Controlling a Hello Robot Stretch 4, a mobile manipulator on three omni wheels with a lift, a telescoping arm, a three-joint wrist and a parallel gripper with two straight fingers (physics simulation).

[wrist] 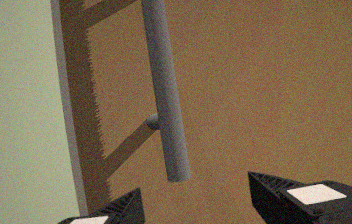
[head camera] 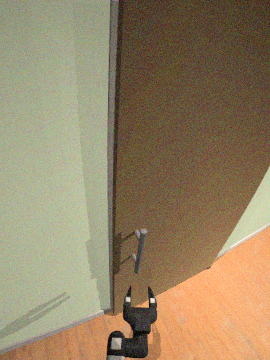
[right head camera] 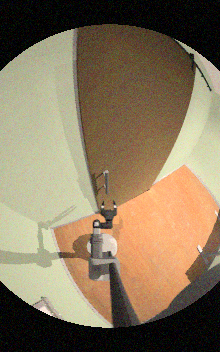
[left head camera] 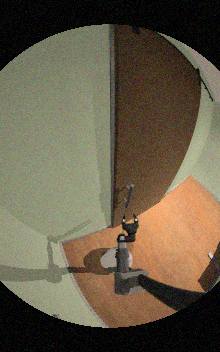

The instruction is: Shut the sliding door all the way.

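Pixels of known places: gripper, fingertip midpoint: (wrist: 195, 196) (head camera: 139, 286) (right head camera: 108, 199) (left head camera: 128, 213); robot's base, link origin: (right head camera: 102, 245) (left head camera: 115, 259).
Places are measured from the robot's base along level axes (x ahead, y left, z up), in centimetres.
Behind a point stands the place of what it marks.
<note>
The brown sliding door (head camera: 190, 125) @[x 64.1, y -19.3, z 142.9 cm] (left head camera: 155, 110) @[x 63.6, y -18.3, z 151.7 cm] (right head camera: 135, 110) @[x 66.5, y -24.4, z 141.7 cm] (wrist: 260, 90) @[x 65.7, y -22.6, z 82.6 cm] stands upright, its left edge along a narrow grey strip (head camera: 111, 165) @[x 57.0, y 5.8, z 129.1 cm] at the green wall. No opening shows between door and strip. A grey bar handle (head camera: 141, 250) @[x 50.9, y -7.7, z 93.6 cm] (left head camera: 129, 196) @[x 51.0, y -7.6, z 92.4 cm] (right head camera: 106, 183) @[x 51.1, y -7.6, z 91.2 cm] (wrist: 166, 90) @[x 50.9, y -7.7, z 83.3 cm] stands off the door near that left edge, on two short posts, and casts shadows to the left. My gripper (head camera: 140, 288) @[x 44.6, y -9.0, z 74.5 cm] (left head camera: 130, 217) @[x 44.6, y -9.0, z 74.5 cm] (right head camera: 109, 203) @[x 44.6, y -9.0, z 74.5 cm] (wrist: 195, 196) @[x 44.6, y -9.0, z 74.5 cm] is open and empty. In the head view it is just below the handle's lower end; in the wrist view that end shows above and between the fingertips, apart from them.
A green wall (head camera: 45, 150) @[x 50.1, y 23.3, z 135.7 cm] (left head camera: 50, 125) @[x 46.1, y 31.7, z 147.2 cm] (right head camera: 30, 125) @[x 47.5, y 28.7, z 143.8 cm] lies left of the door and carries my arm's shadow. More green wall (head camera: 257, 205) @[x 121.2, y -125.8, z 67.4 cm] is right of the door. A black rail (left head camera: 205, 86) @[x 113.3, y -119.3, z 214.9 cm] (right head camera: 202, 74) shows at the upper right. Wooden floor (head camera: 240, 295) @[x 69.7, y -114.0, z -2.7 cm] lies below.
</note>
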